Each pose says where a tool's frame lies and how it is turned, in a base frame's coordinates. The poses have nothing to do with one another.
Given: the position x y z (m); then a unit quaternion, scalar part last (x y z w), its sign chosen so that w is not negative.
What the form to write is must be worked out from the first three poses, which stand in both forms.
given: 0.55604, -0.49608, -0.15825, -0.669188, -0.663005, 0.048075, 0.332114
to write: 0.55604, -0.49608, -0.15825, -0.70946, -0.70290, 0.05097, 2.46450
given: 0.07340, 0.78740, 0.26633, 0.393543, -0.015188, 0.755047, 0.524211
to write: 0.07340, 0.78740, 0.26633, 0.46213, -0.01783, 0.88663, 2.03802
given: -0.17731, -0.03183, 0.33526, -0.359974, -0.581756, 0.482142, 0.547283
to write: -0.17731, -0.03183, 0.33526, -0.43010, -0.69509, 0.57607, 1.98336
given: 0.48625, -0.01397, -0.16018, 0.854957, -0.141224, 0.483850, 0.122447
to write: 0.48625, -0.01397, -0.16018, 0.86144, -0.14229, 0.48752, 2.89608
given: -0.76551, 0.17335, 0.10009, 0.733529, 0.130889, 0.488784, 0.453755
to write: -0.76551, 0.17335, 0.10009, 0.82315, 0.14688, 0.54850, 2.19964
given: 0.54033, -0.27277, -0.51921, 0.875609, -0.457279, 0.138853, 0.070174
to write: 0.54033, -0.27277, -0.51921, 0.87777, -0.45841, 0.13920, 3.00113
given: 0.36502, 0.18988, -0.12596, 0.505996, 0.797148, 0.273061, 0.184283
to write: 0.36502, 0.18988, -0.12596, 0.51481, 0.81104, 0.27782, 2.77091
